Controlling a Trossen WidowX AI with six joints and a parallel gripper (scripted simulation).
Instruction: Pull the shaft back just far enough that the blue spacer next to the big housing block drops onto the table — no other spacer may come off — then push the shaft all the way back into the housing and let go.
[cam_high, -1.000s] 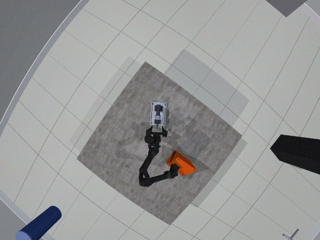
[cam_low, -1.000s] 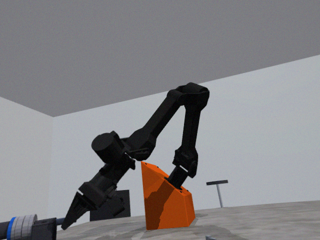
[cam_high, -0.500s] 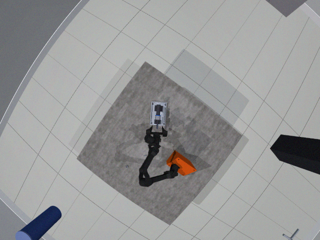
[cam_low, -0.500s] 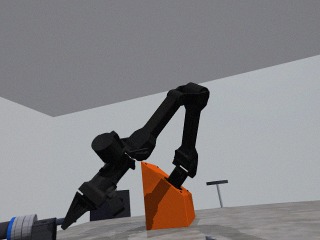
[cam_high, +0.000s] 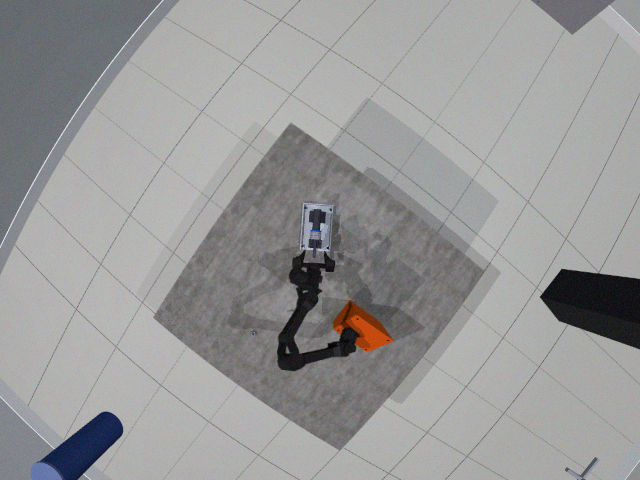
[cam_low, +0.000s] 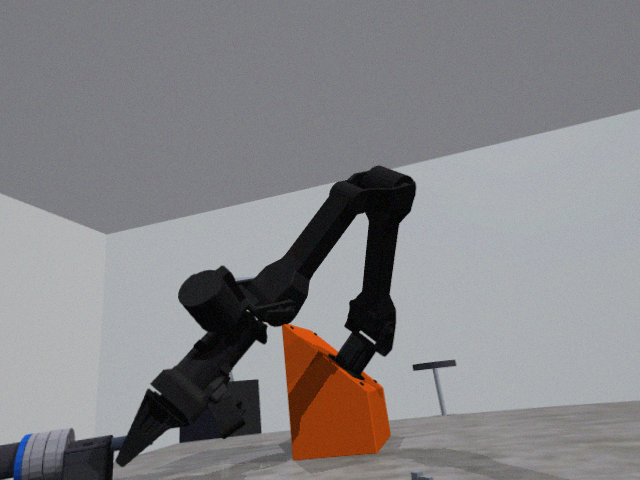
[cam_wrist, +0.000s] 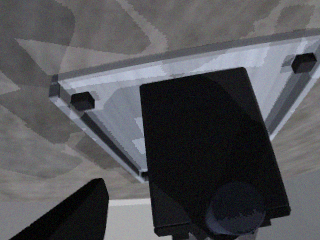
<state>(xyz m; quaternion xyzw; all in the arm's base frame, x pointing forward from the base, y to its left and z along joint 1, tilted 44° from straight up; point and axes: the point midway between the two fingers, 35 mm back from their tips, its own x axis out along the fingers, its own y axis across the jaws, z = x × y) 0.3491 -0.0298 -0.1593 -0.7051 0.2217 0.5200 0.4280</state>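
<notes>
Now: the thin shaft 30 mm ahead of my gripper tip, 40 mm to the right of it and 20 mm above it. From my gripper tip the other things lie so: blue spacer 60 mm ahead, 70 mm to the right, 20 mm above; then silver ring 40 mm ahead, 50 mm to the right, 20 mm above.
</notes>
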